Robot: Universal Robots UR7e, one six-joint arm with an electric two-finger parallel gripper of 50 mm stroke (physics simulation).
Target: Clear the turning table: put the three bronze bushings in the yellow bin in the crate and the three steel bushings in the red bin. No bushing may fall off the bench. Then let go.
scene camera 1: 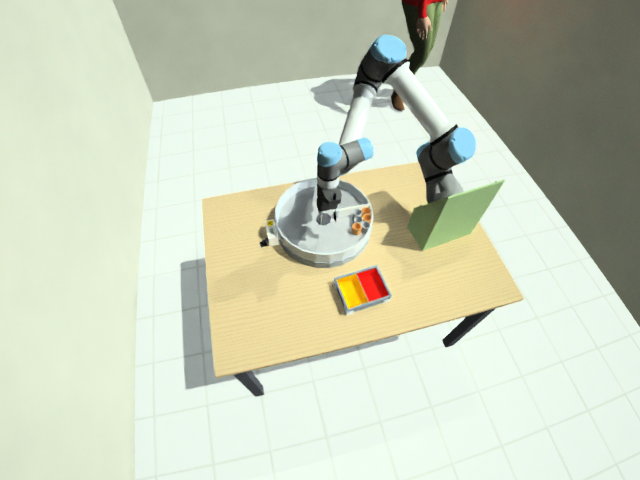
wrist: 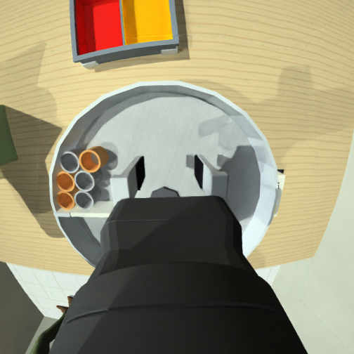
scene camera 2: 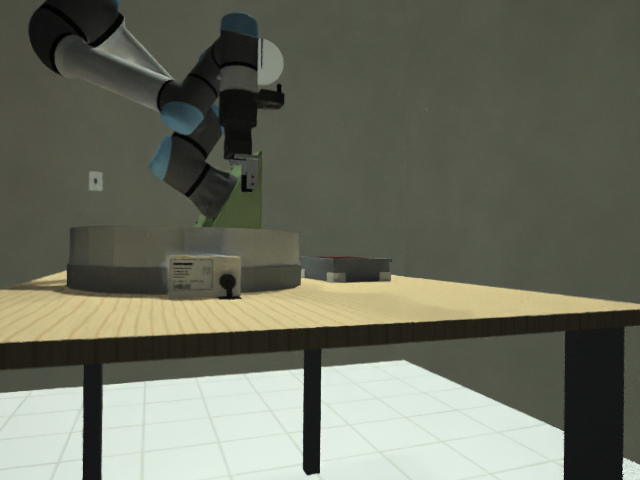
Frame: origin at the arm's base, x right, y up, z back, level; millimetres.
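Seen in the pictures: gripper, fingertip midpoint: [scene camera 1: 328, 221] [scene camera 2: 249, 190]; arm's base at its link origin: [scene camera 1: 445, 197] [scene camera 2: 222, 197].
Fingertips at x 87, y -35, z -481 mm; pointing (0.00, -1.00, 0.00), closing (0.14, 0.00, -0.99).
Note:
Pixels of each thing's top centre, then the offset from my fingertips to it. "pt": a spot on its surface instead.
- bronze bushing at its top centre: [scene camera 1: 357, 226] dx -4, dy -95, dz +133 mm
- crate at its top centre: [scene camera 2: 343, 257] [scene camera 1: 362, 286] dx -251, dy -136, dz +46 mm
- red bin at a spot on its surface: [scene camera 1: 373, 284] pt dx -240, dy -180, dz +105 mm
- pale bar at its top centre: [scene camera 1: 357, 212] dx +63, dy -95, dz +169 mm
- small white box at a spot on its surface: [scene camera 2: 190, 276] pt dx +164, dy -157, dz -220 mm
My gripper [scene camera 1: 328, 215] [scene camera 2: 248, 188] [wrist: 169, 165] is open and empty, pointing down above the middle of the round grey turning table [scene camera 1: 325, 256] [scene camera 2: 180, 246] [wrist: 172, 84]. Three bronze bushings and three steel bushings stand upright in a close cluster near its rim, left of the fingers in the wrist view. One bronze bushing [scene camera 1: 356, 228] [wrist: 103, 156] is nearest the fingers in that view and looks taller. The crate [scene camera 2: 356, 270] [wrist: 125, 52] stands apart from the table, with its yellow bin [scene camera 1: 351, 291] [wrist: 147, 19] and red bin [scene camera 1: 373, 284] [wrist: 101, 25] visibly empty from above.
A pale bar [scene camera 1: 352, 210] [wrist: 85, 212] crosses part of the turning table beside the bushings. A small white box [scene camera 1: 271, 238] [scene camera 2: 190, 276] with a black knob stands against the turning table. A green panel [scene camera 1: 460, 217] [scene camera 2: 248, 209] [wrist: 6, 140] stands by the arm's base. A person [scene camera 1: 423, 31] stands behind.

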